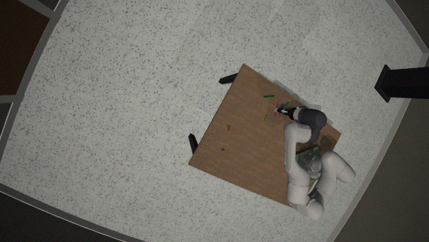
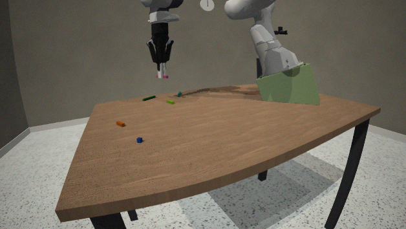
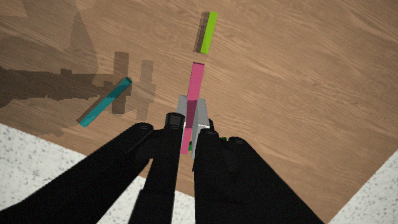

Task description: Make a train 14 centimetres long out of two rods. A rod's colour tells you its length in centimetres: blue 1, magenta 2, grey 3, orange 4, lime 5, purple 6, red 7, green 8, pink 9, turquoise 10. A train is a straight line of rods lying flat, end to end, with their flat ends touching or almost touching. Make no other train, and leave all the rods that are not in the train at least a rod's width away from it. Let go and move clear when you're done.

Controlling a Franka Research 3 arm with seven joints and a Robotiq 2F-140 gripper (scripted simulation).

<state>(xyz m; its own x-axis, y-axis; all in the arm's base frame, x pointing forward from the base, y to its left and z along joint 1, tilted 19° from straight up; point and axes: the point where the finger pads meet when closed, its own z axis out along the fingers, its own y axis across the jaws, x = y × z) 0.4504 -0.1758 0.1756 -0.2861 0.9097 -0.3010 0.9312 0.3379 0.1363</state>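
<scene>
The lime rod is 1 cm behind my hand, 7 cm to the left of it and 13 cm below it. The rest, counted from my hand: pink rod (3 cm below); then green rod (6 cm ahead, 8 cm to the right, 13 cm below); then turquoise rod (10 cm behind, 8 cm to the right, 13 cm below).
</scene>
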